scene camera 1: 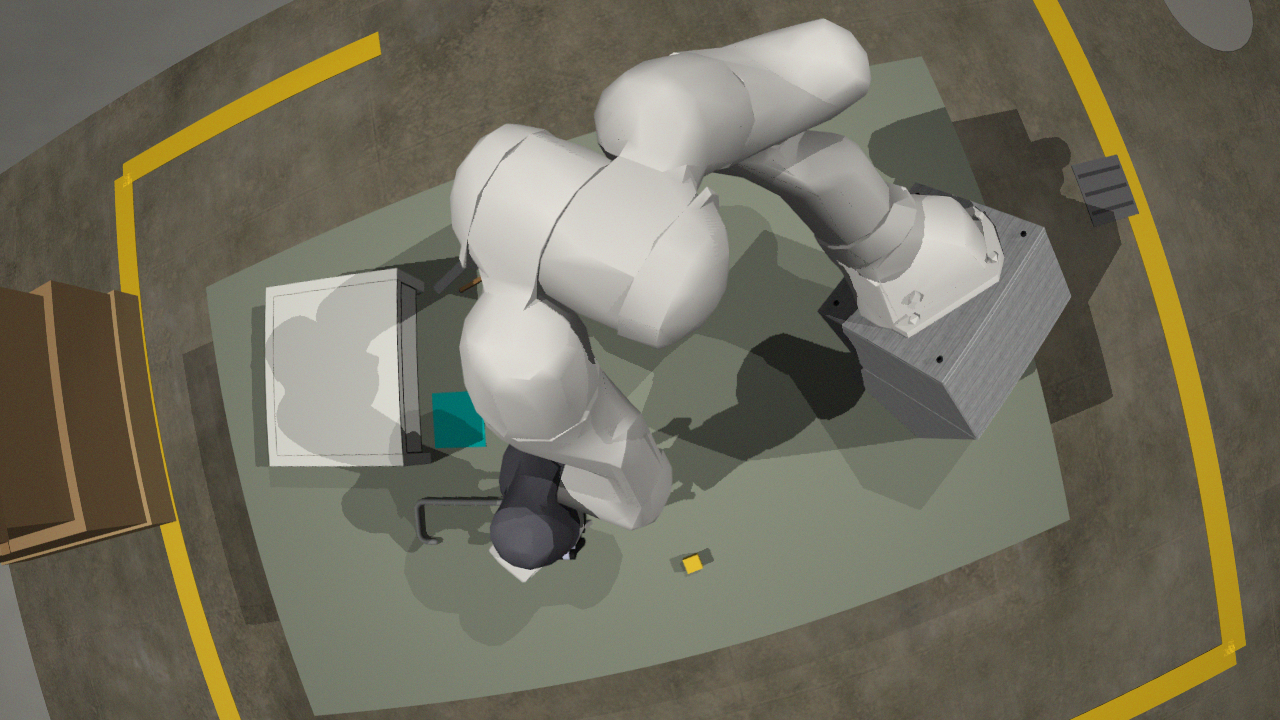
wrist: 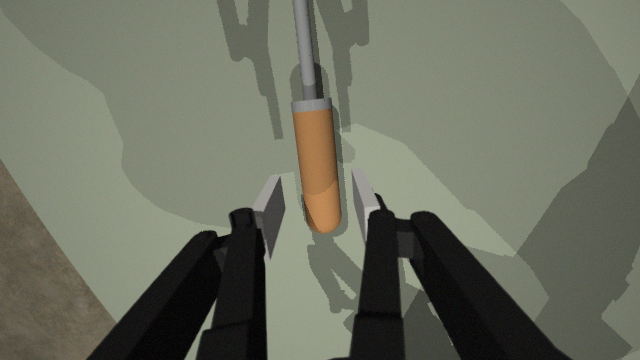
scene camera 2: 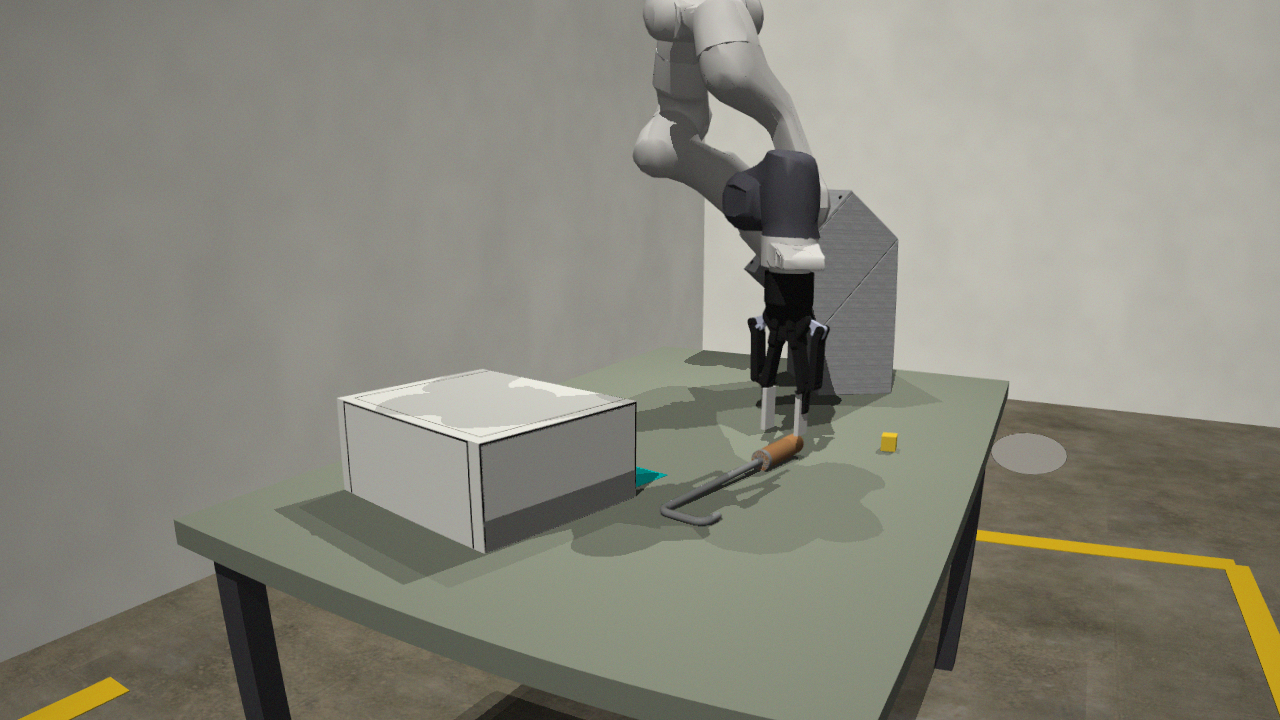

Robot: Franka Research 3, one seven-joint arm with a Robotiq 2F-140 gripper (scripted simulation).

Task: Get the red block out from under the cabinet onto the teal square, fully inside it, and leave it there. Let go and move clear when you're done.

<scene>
I see my gripper [scene camera 2: 783,431] and a teal square [scene camera 1: 457,424].
My gripper also shows in the wrist view [wrist: 317,189].
</scene>
